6 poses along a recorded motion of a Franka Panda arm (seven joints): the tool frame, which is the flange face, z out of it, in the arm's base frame.
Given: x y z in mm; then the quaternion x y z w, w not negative.
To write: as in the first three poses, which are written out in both.
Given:
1: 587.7, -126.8, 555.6, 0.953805, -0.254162, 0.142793, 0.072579
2: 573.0, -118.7, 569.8, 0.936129, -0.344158, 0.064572, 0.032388
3: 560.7, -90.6, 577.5, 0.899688, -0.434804, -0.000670, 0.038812
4: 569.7, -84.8, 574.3, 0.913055, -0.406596, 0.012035, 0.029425
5: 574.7, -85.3, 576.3, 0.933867, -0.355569, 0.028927, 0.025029
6: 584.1, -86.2, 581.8, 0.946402, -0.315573, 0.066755, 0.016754
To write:
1: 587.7, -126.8, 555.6; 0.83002, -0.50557, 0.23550; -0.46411, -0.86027, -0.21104; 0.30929, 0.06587, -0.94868
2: 573.0, -118.7, 569.8; 0.75477, -0.64853, 0.09860; -0.64017, -0.76101, -0.10508; 0.14319, 0.01619, -0.98956
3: 560.7, -90.6, 577.5; 0.62189, -0.78232, -0.03496; -0.78243, -0.61888, -0.06925; 0.03255, 0.07042, -0.99699
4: 569.7, -84.8, 574.3; 0.66907, -0.74320, -0.00195; -0.74178, -0.66763, -0.06352; 0.04591, 0.04395, -0.99798
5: 574.7, -85.3, 576.3; 0.74547, -0.66556, 0.03623; -0.66266, -0.74589, -0.06732; 0.07183, 0.02618, -0.99707
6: 584.1, -86.2, 581.8; 0.79191, -0.59955, 0.11578; -0.59508, -0.80027, -0.07384; 0.13693, -0.01042, -0.99053
